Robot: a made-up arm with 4 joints.
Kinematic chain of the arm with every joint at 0, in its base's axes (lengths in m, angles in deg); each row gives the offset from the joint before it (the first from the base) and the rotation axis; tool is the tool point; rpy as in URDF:
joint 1: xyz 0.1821 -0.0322 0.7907 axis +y
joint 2: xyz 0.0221 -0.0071 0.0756 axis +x
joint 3: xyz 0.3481 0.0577 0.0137 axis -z
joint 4: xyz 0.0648 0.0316 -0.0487 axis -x
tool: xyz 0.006 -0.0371 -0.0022 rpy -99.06 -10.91 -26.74
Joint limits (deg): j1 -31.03..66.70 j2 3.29..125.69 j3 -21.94..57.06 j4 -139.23..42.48
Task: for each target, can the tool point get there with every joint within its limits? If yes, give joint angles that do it. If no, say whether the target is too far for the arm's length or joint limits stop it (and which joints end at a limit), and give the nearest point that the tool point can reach.
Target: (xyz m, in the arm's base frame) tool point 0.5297 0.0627 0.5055
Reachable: yes | joints 51.79 52.26 -6.09 -58.35
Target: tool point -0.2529 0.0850 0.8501
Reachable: no: joint limits stop it (at a limit: joint 1, joint 2, joint 3) | nearest point 0.3614 0.0942 0.4134 | short by 0.754 m
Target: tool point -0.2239 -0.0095 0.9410
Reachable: no: joint limits stop it (at a limit: joint 1, joint 3, joint 4) | nearest point 0.4191 -0.0221 1.1980 | short by 0.693 m
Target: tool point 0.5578 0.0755 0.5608
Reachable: yes | joints 36.66 19.56 -3.71 -90.31
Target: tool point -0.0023 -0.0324 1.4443
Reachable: no: too far | nearest point 0.4186 -0.0375 1.1988 | short by 0.487 m
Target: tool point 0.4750 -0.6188 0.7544
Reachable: no: too far | nearest point 0.6395 -0.0805 0.7340 | short by 0.563 m
